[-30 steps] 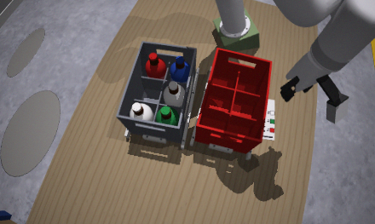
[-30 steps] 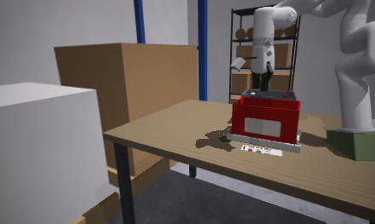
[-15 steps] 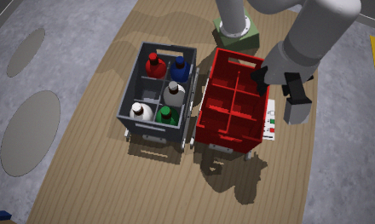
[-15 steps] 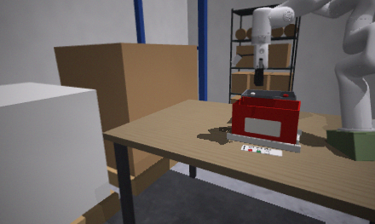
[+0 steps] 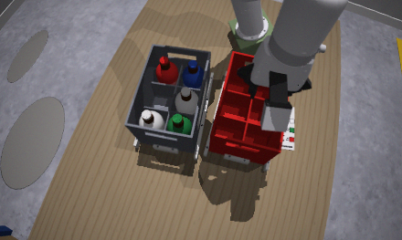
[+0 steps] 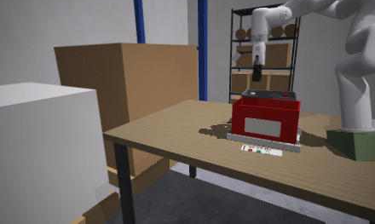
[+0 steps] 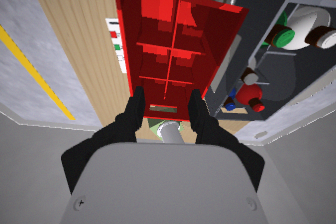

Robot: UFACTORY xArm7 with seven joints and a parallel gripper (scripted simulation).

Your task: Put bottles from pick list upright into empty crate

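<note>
Right now my hand is 27 cm to the left of the red-label bottle, 21 cm above it and 16 cm past it. Also, from my hand: green bottle: 21 cm to the right, 21 cm below, 2 cm ahead; red crate: 21 cm below, 5 cm behind; blue-label bottle: 21 cm below, 18 cm to the right, 15 cm behind.
</note>
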